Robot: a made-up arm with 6 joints.
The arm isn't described. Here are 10 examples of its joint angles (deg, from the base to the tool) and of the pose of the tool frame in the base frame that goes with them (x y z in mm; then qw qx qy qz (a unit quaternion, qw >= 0)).
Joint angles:
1: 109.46 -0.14 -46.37 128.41 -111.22 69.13
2: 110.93 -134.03 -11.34 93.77 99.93 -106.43
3: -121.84 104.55 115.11 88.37 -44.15 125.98
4: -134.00 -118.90 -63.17 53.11 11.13 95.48
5: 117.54 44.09 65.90 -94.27 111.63 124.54
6: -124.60 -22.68 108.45 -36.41 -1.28 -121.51
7: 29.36 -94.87 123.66 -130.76 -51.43 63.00
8: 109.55 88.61 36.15 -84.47 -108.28 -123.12
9: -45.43 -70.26 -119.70 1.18 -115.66 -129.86
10: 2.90 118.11 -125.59 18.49 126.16 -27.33
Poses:
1: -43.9 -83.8 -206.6 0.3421 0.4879 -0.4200 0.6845
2: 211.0 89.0 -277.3 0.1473 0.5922 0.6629 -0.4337
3: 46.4 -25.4 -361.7 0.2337 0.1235 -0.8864 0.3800
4: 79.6 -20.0 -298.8 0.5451 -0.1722 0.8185 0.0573
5: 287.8 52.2 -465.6 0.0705 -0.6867 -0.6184 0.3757
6: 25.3 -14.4 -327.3 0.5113 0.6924 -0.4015 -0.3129
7: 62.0 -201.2 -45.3 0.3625 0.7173 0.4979 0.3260
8: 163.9 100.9 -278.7 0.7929 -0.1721 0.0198 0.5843
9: -136.3 -217.9 -148.3 0.0665 -0.2373 0.7287 0.6390
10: 51.6 27.9 -279.4 0.5862 -0.2463 0.7443 -0.2041
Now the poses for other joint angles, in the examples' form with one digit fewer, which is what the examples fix.
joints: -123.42 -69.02 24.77 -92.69 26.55 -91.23
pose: -101 -115 -190 0.711 0.279 0.258 -0.592
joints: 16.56 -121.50 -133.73 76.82 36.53 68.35
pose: -43 44 -253 0.493 0.331 0.720 -0.359
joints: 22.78 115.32 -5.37 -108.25 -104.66 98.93
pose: 44 372 -349 0.975 -0.131 0.140 -0.108
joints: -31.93 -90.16 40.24 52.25 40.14 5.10
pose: -47 21 -371 0.491 -0.589 -0.639 0.060
